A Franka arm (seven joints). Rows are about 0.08 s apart.
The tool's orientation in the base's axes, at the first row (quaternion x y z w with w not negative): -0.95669, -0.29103, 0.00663, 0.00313
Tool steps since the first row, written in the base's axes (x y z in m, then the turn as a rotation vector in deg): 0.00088, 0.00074, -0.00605, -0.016, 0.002, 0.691; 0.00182, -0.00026, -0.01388, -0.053, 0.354, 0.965; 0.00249, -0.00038, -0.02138, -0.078, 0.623, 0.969; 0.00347, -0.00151, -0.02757, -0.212, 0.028, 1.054; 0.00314, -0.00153, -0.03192, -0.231, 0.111, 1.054; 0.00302, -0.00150, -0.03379, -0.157, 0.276, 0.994; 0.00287, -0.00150, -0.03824, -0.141, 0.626, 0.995; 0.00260, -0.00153, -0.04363, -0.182, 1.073, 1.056
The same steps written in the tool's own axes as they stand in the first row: 0.00121, -0.00007, 0.00604, -0.020, -0.017, -0.691; 0.00152, 0.00137, 0.01385, 0.143, -0.333, -0.963; 0.00209, 0.00191, 0.02134, 0.272, -0.570, -0.966; 0.00234, 0.00346, 0.02751, -0.172, -0.152, -1.051; 0.00210, 0.00333, 0.03187, -0.141, -0.231, -1.050; 0.00204, 0.00326, 0.03374, 0.013, -0.326, -0.991; 0.00196, 0.00322, 0.03819, 0.221, -0.608, -0.992; 0.00178, 0.00315, 0.04358, 0.435, -1.003, -1.051
